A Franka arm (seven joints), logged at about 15 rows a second.
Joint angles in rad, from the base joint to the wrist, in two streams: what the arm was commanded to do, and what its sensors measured. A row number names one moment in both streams.
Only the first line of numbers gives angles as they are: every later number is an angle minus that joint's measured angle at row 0.
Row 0, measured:
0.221 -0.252 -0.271 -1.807 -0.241 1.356 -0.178
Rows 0 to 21, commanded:
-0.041 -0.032 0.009 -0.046 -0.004 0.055 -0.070
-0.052 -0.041 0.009 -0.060 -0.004 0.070 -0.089
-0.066 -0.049 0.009 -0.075 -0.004 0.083 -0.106
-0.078 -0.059 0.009 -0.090 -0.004 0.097 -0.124
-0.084 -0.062 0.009 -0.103 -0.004 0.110 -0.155
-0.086 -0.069 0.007 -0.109 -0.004 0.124 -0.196
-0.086 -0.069 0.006 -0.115 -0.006 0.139 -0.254
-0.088 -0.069 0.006 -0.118 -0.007 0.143 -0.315
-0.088 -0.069 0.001 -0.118 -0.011 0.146 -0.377
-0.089 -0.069 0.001 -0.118 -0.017 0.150 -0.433
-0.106 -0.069 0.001 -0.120 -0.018 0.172 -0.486
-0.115 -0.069 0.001 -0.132 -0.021 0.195 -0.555
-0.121 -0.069 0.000 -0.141 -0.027 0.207 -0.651
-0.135 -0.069 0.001 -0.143 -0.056 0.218 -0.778
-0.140 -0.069 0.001 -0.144 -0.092 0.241 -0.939
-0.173 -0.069 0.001 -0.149 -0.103 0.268 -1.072
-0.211 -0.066 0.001 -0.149 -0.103 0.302 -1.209
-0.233 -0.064 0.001 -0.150 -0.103 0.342 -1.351
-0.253 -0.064 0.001 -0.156 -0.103 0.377 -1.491
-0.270 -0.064 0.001 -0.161 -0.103 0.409 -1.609
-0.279 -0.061 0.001 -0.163 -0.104 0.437 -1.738
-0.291 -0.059 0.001 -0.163 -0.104 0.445 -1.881
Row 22, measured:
-0.266 -0.038 -0.012 -0.127 -0.090 0.399 -1.669
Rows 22 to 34, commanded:
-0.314 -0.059 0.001 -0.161 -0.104 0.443 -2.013
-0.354 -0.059 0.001 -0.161 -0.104 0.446 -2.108
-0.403 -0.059 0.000 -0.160 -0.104 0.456 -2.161
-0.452 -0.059 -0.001 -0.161 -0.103 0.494 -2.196
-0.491 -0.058 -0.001 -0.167 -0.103 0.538 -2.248
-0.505 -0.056 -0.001 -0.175 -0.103 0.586 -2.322
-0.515 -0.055 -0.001 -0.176 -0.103 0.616 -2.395
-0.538 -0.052 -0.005 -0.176 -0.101 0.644 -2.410
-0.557 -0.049 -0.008 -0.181 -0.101 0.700 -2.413
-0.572 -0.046 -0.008 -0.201 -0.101 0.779 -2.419
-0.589 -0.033 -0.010 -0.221 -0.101 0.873 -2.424
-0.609 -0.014 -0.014 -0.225 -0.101 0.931 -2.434
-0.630 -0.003 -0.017 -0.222 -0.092 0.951 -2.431
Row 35, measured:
-0.583 -0.020 -0.021 -0.199 -0.093 0.867 -2.410
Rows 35 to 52, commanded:
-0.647 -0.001 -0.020 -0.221 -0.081 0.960 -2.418
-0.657 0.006 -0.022 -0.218 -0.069 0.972 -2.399
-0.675 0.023 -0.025 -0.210 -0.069 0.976 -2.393
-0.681 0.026 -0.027 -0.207 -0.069 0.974 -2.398
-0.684 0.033 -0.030 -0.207 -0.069 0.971 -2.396
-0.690 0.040 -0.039 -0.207 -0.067 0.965 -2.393
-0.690 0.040 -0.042 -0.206 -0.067 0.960 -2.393
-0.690 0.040 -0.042 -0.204 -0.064 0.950 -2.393
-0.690 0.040 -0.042 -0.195 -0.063 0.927 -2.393
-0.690 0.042 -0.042 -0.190 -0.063 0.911 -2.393
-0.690 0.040 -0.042 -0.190 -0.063 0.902 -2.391
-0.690 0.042 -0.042 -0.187 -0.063 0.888 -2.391
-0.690 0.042 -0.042 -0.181 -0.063 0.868 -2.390
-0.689 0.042 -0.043 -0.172 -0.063 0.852 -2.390
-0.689 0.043 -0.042 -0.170 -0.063 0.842 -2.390
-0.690 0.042 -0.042 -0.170 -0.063 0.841 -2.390
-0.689 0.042 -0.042 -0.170 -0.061 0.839 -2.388
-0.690 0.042 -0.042 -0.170 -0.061 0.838 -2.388
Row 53, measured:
-0.675 0.039 -0.044 -0.188 -0.067 0.875 -2.392
